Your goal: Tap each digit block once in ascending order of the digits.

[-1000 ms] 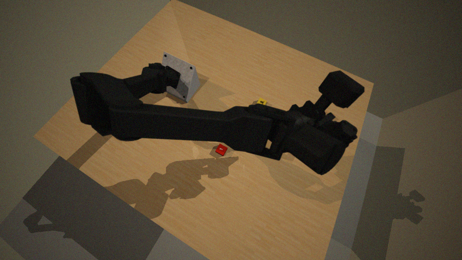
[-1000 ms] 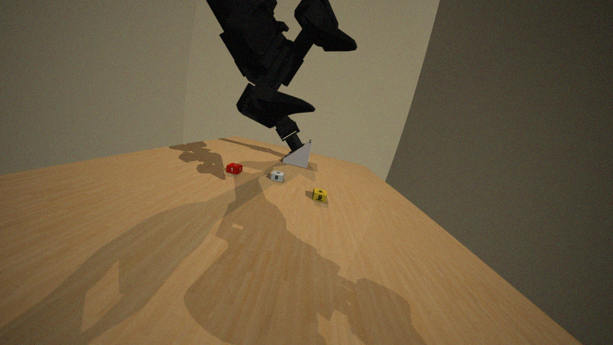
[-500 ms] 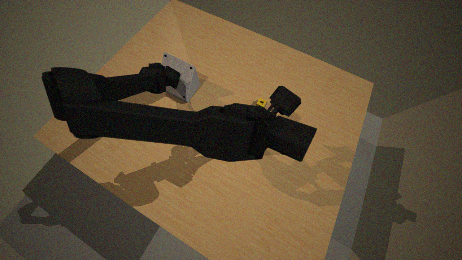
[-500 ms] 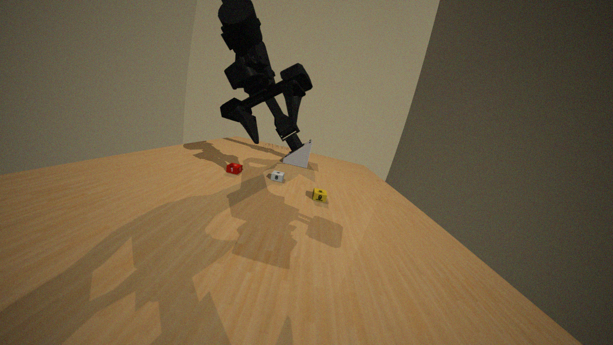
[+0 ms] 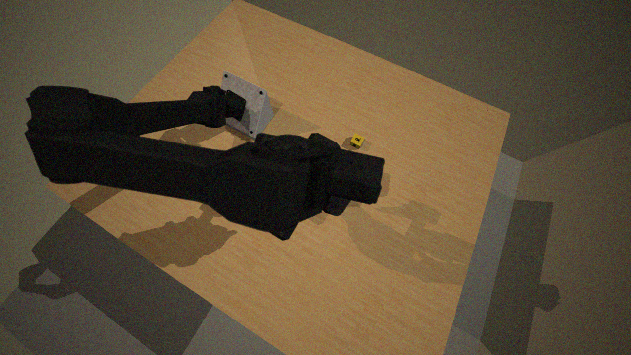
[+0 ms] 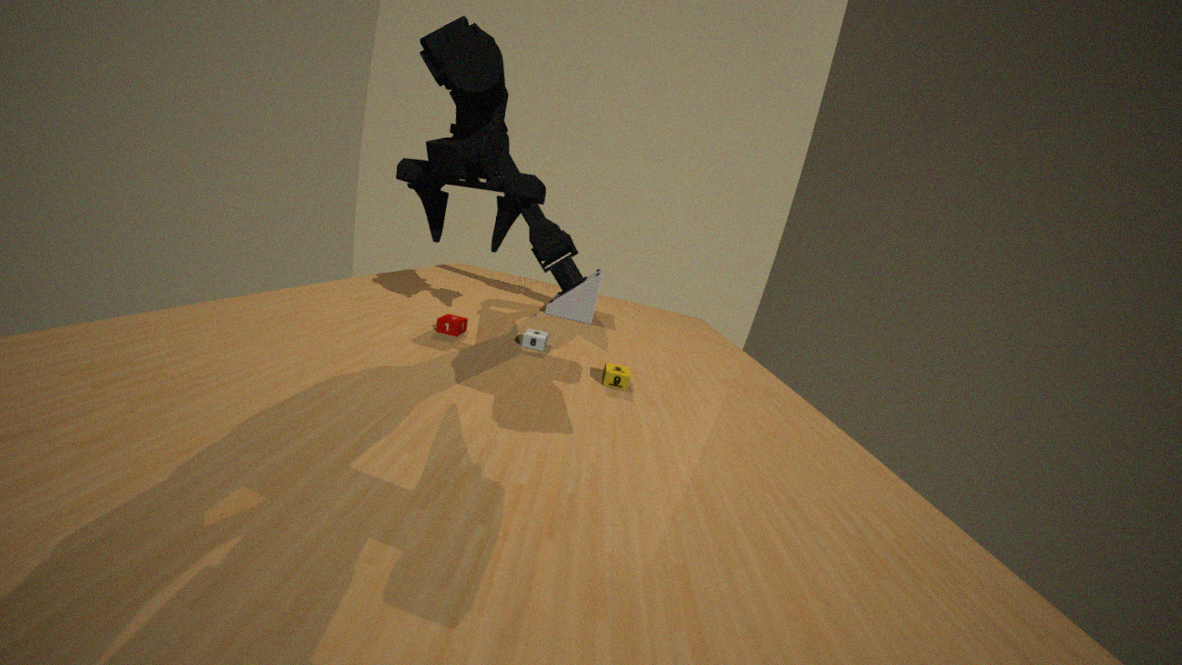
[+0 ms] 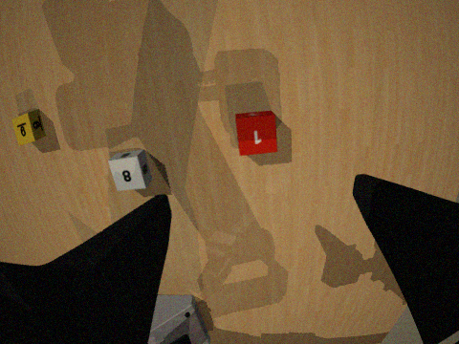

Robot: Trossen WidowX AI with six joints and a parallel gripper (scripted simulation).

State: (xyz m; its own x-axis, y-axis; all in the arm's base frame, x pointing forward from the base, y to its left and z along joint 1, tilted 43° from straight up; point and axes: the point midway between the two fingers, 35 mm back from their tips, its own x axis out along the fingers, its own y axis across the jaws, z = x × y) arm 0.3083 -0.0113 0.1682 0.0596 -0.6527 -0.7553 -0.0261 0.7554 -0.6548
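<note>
My gripper tip is now 110 mm above the red block marked 1 and 10 mm to the left of it. The rest, counted from my gripper tip: grey block marked 8: 110 mm to the left, 110 mm below, 30 mm behind; then yellow block marked 9: 240 mm to the left, 110 mm below, 30 mm ahead.
</note>
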